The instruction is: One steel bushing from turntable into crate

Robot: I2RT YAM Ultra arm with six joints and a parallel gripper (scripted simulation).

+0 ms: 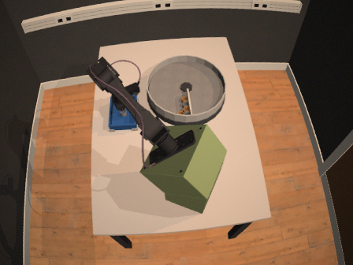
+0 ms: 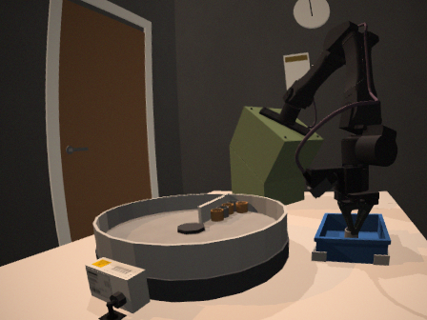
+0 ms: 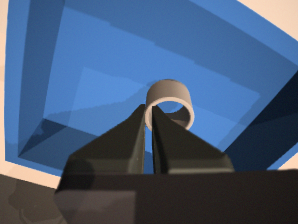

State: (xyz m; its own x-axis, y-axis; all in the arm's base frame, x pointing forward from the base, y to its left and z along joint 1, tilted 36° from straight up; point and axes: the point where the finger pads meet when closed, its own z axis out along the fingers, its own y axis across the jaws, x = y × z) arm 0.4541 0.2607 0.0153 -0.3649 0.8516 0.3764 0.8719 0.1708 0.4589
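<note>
Now: the blue crate 10 mm behind my hand and 20 mm below it. The rest, counted from my hand: grey round turntable 100 mm ahead, 350 mm to the right, 10 mm above.
</note>
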